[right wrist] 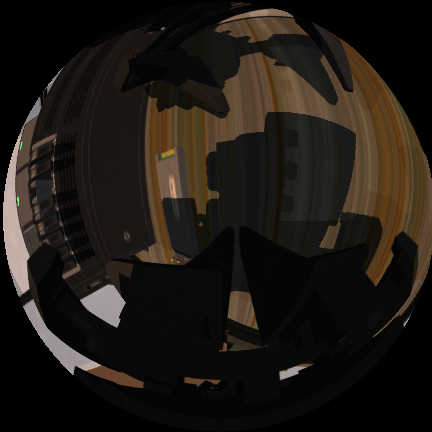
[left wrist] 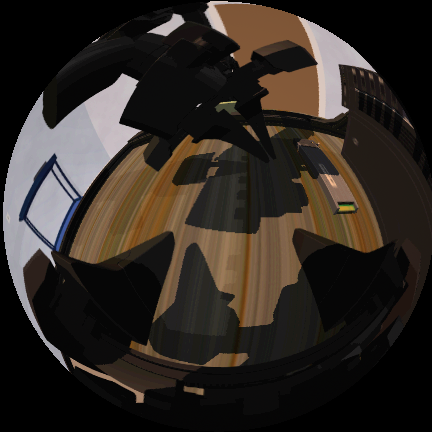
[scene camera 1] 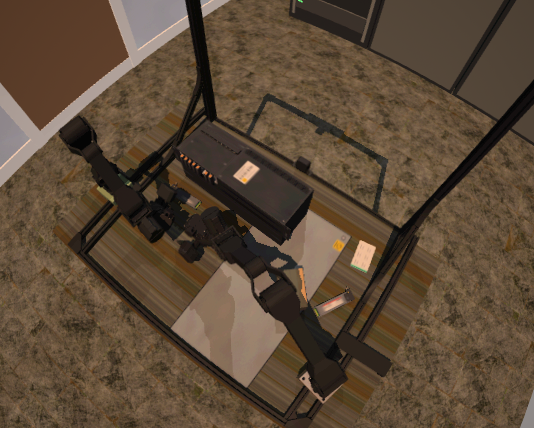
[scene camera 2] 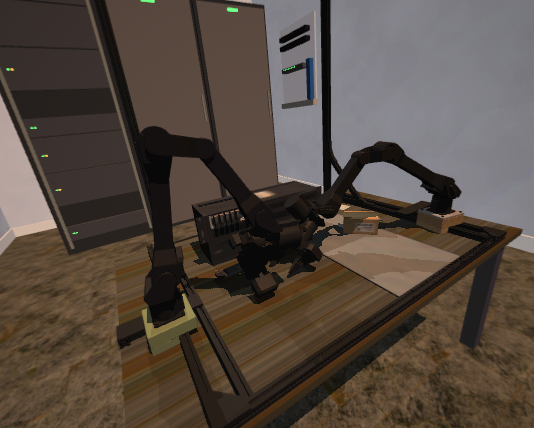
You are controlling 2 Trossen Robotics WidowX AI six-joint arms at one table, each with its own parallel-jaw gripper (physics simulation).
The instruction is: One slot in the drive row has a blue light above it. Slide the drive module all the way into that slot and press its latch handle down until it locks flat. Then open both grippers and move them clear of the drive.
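Where they show: left gripper, fingertip midpoint: (right wrist: 282,93) (left wrist: 235,236) (scene camera 1: 184,232) (scene camera 2: 279,269); right gripper, fingertip midpoint: (right wrist: 235,232) (left wrist: 270,158) (scene camera 2: 247,275); left arm's base, origin of the base link: (scene camera 1: 323,379) (scene camera 2: 440,210); right arm's base, origin of the base link: (left wrist: 224,99) (scene camera 2: 167,313).
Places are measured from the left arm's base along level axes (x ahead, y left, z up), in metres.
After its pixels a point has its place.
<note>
A drive module (scene camera 1: 188,198) @(x 0.733, y -0.074, z -0.052 m) (left wrist: 327,177) @(x 0.723, y -0.066, z -0.052 m) (right wrist: 174,200) @(x 0.732, y -0.066, z -0.052 m) lies flat on the table beside the dark chassis (scene camera 1: 270,192) @(x 0.494, y -0.240, z 0.114 m) (left wrist: 380,165) @(x 0.730, y -0.139, z -0.012 m) (right wrist: 115,175) @(x 0.715, y -0.142, z -0.018 m), outside its slots. The drive row (scene camera 1: 197,167) @(x 0.714, y -0.133, z 0.108 m) (scene camera 2: 225,223) @(x 0.756, y -0.138, z 0.071 m) (right wrist: 45,175) @(x 0.690, y -0.173, z 0.088 m) is in the chassis's end face. A tiny blue light (right wrist: 30,194) shows at the row in the right wrist view; its exact slot is unclear. My left gripper (left wrist: 235,236) @(x 0.637, y 0.011, z -0.051 m) is open and empty above the table. My right gripper (left wrist: 270,158) @(x 0.733, y -0.001, z -0.050 m) (right wrist: 235,232) @(x 0.733, y -0.001, z -0.050 m) is shut and empty above the table, near the module. In scene camera 2 the arms hide much of both grippers.
A second module (scene camera 1: 333,302) @(x 0.140, y -0.192, z -0.051 m) lies to the right in scene camera 1, near the frame rail. A grey mat (scene camera 1: 225,320) @(x 0.324, y 0.094, z -0.059 m) (scene camera 2: 390,252) @(x 0.284, y 0.070, z -0.059 m) and a small card (scene camera 1: 364,256) @(x 0.174, y -0.383, z -0.060 m) lie on the table. A small box (scene camera 2: 361,226) @(x 0.277, y -0.080, z -0.028 m) stands at the mat. The arms are close together.
</note>
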